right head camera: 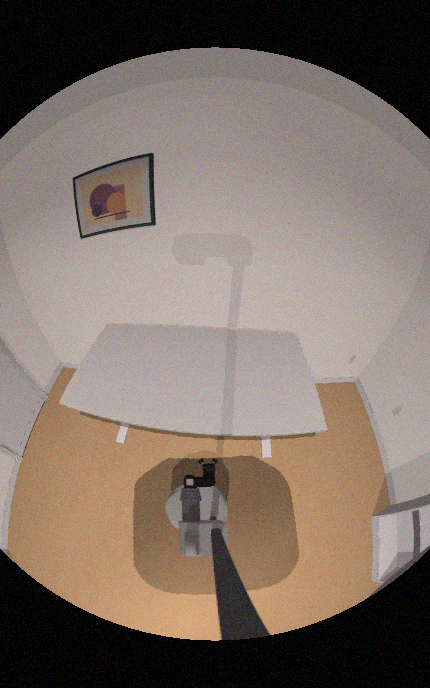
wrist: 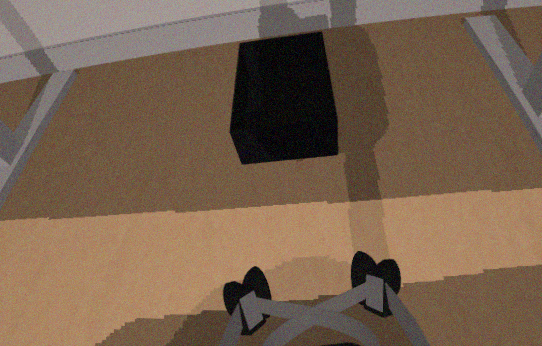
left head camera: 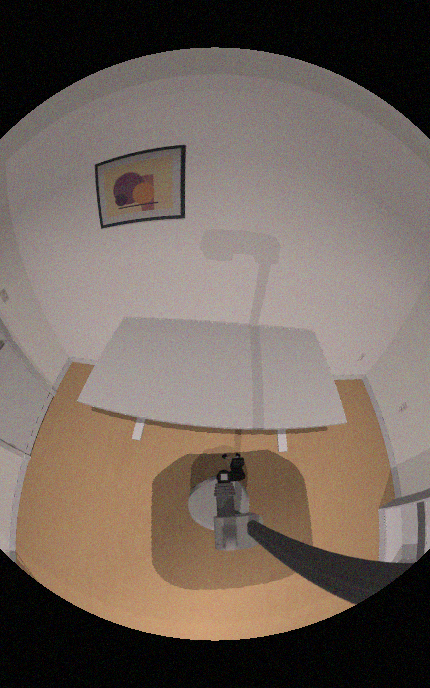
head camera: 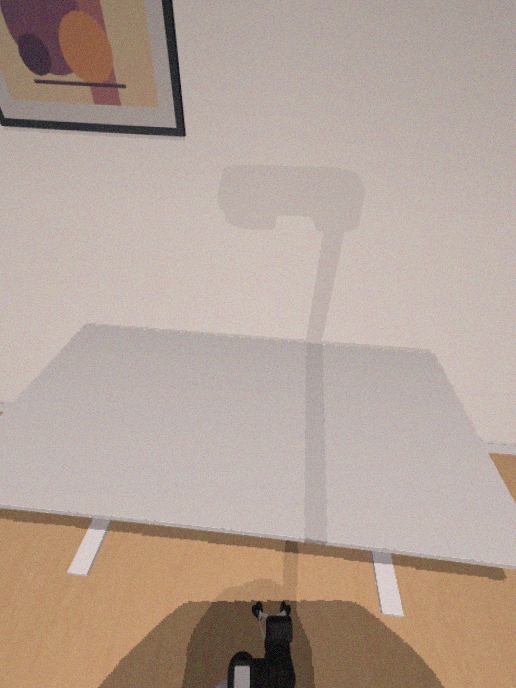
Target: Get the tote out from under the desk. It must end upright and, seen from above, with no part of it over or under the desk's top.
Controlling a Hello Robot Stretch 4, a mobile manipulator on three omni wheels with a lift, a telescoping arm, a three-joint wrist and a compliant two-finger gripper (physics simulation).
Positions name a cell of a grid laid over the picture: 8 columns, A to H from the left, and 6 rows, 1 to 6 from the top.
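There's a white desk (head camera: F4) here, and you'd find the desk (right head camera: E4) and the desk (left head camera: E4) too. A framed picture (head camera: B1) is here as well, the same picture (right head camera: C2) and picture (left head camera: C2). I can see a black tote (wrist: E2), but the right head camera view does not show the tote, hidden by the white desk, and the left head camera view misses the tote, hidden by the white desk. And then there's my gripper (wrist: E5).
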